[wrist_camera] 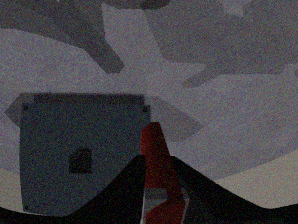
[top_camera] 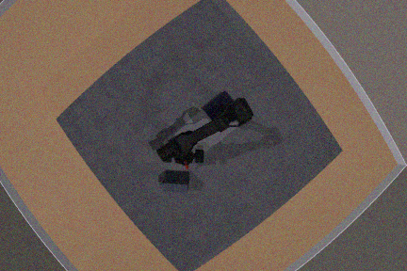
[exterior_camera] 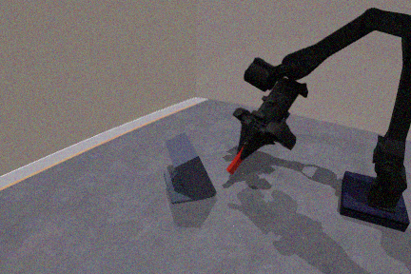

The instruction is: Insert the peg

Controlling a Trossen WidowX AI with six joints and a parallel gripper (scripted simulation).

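The sloped grey panel lies 100 mm ahead of my gripper tip, 50 mm to the left of it and 40 mm below it. From my gripper tip the other things lie so: red peg: 10 mm behind, 10 mm to the right, 10 mm above.
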